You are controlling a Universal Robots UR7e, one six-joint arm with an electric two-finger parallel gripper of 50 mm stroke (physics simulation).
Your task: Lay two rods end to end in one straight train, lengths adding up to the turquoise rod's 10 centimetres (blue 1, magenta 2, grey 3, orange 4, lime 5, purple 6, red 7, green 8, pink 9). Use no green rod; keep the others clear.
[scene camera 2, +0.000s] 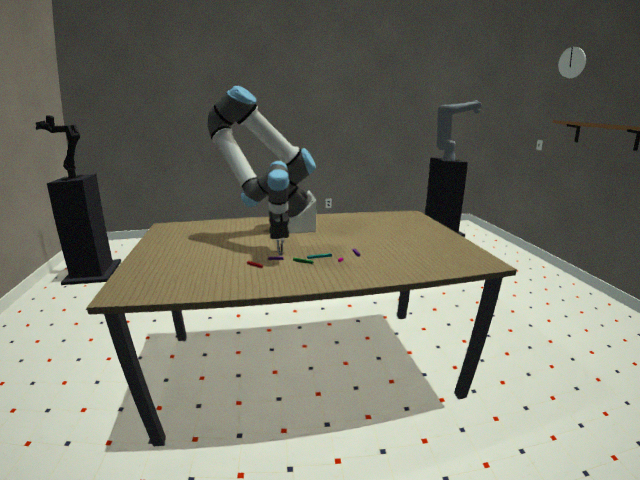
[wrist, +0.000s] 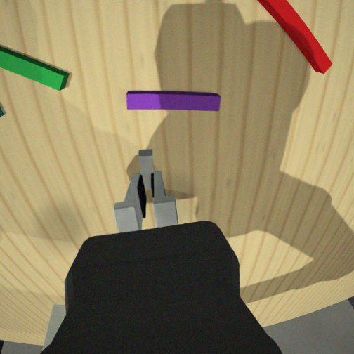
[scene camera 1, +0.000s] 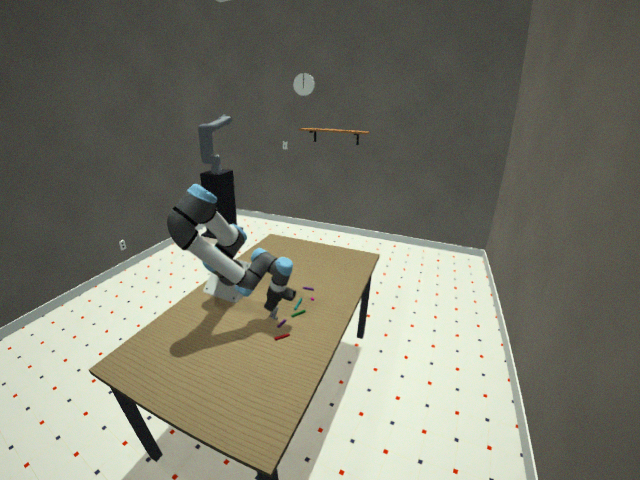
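Where they show: gripper, fingertip midpoint: [scene camera 2: 280, 251] [scene camera 1: 272, 316]; arm's base, origin of the base link: [scene camera 2: 300, 206].
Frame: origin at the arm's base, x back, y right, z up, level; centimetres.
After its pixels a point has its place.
My gripper [scene camera 1: 275, 316] {x -32.5, y 15.6, z -9.6 cm} [scene camera 2: 280, 252] {x -32.5, y 15.6, z -9.6 cm} [wrist: 148, 185] is shut on the short grey rod [wrist: 146, 161], whose far end sticks out past the fingertips, low at the table. A purple rod [scene camera 1: 281, 323] {x -38.9, y 18.9, z -9.5 cm} [scene camera 2: 276, 258] {x -39.3, y 18.2, z -9.7 cm} [wrist: 173, 102] lies just beyond it, apart from the fingers. The red rod [scene camera 1: 281, 336] {x -42.7, y 27.4, z -9.3 cm} [scene camera 2: 254, 264] {x -43.1, y 27.3, z -9.7 cm} [wrist: 300, 37] lies farther out on one side. The turquoise rod [scene camera 1: 298, 303] {x -40.6, y 0.9, z -9.5 cm} [scene camera 2: 319, 256] {x -41.1, y 1.2, z -9.8 cm} lies on the other side, near the green rod [scene camera 1: 298, 313] {x -43.6, y 8.7, z -9.6 cm} [scene camera 2: 303, 260] {x -44.0, y 8.4, z -9.5 cm} [wrist: 32, 70]. A magenta rod [scene camera 1: 312, 298] {x -46.1, y -5.8, z -9.4 cm} [scene camera 2: 340, 259] {x -46.2, y -5.9, z -9.6 cm} and a second purple rod [scene camera 1: 308, 288] {x -40.6, y -14.5, z -9.6 cm} [scene camera 2: 356, 252] {x -40.9, y -14.7, z -9.7 cm} lie beyond the turquoise rod.
The wooden table [scene camera 1: 222, 392] {x -34.1, y 63.7, z -10.4 cm} [scene camera 2: 392, 279] {x -65.8, y -18.8, z -10.3 cm} carries the rods and the arm's pale base block [scene camera 1: 221, 289] {x 2.8, y 7.8, z -7.0 cm} [scene camera 2: 305, 222] {x -10.0, y -0.2, z -5.2 cm}. Two dark pedestals with other arms, one at the left [scene camera 2: 77, 227] and one at the right [scene camera 2: 445, 196] in the second scene view, stand off the table.
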